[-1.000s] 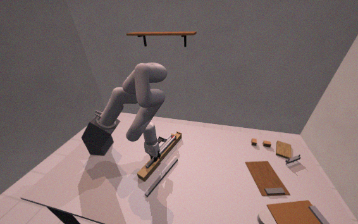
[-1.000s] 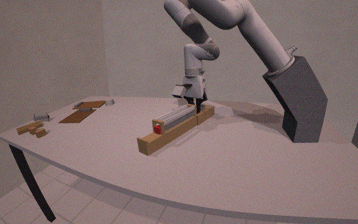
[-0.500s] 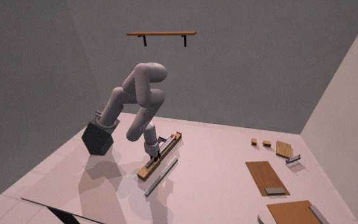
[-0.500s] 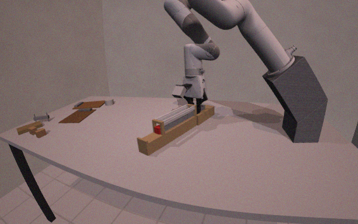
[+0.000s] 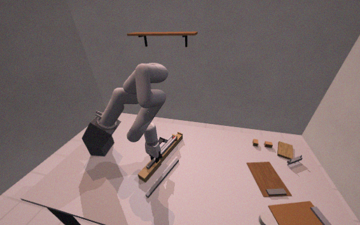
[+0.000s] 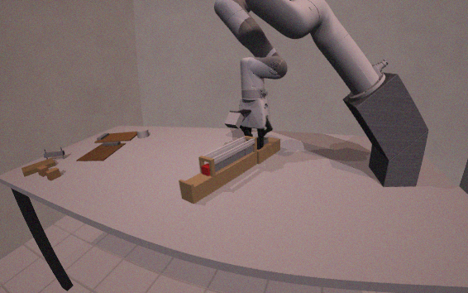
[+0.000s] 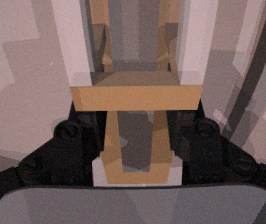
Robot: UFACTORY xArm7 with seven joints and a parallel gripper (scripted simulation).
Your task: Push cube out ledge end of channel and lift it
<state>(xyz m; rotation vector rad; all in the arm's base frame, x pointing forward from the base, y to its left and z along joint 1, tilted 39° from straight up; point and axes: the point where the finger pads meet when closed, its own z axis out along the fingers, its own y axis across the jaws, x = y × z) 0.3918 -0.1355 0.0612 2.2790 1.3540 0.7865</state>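
The red cube is 200 mm to the left of my hand, 120 mm ahead of it and 10 mm below it. Round my hand: channel: 110 mm to the left, 70 mm ahead, 10 mm below; grey clamp-like piece: 950 mm ahead, 40 mm to the left, 40 mm below; long grey bar: 90 mm to the right, 70 mm ahead, 60 mm below.
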